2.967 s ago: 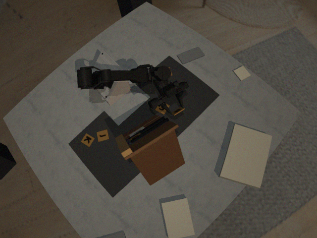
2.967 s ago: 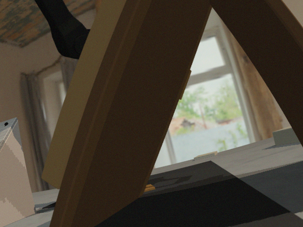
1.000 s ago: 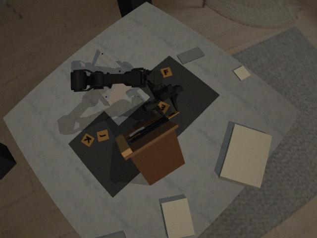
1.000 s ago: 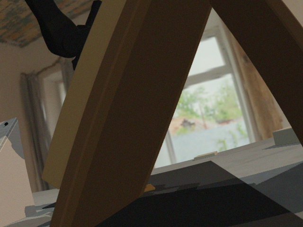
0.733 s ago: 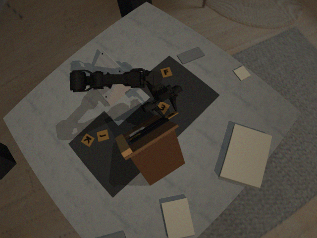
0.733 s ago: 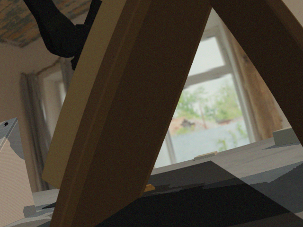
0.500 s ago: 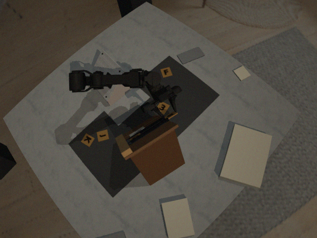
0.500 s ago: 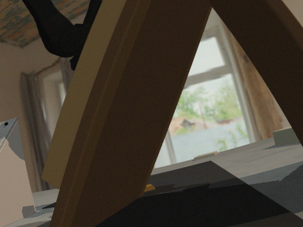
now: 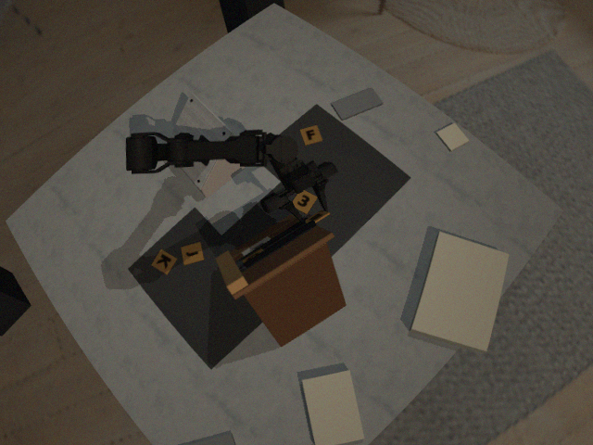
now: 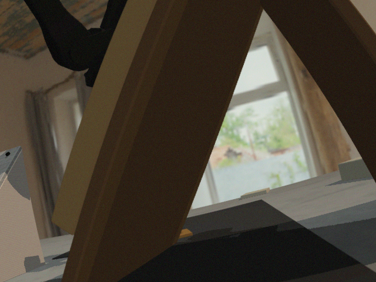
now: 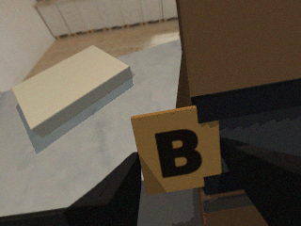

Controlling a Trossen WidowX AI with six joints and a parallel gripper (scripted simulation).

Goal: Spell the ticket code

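The white ticket is 8 cm behind my gripper tip, 13 cm to the right of it and 8 cm below it. From my gripper tip the other things lie so: cream block 37 cm ahead, 16 cm to the left, 16 cm below; then dark mat 18 cm behind, 5 cm to the right, 18 cm below; then cream pad 6 cm ahead, 54 cm to the left, 17 cm below.
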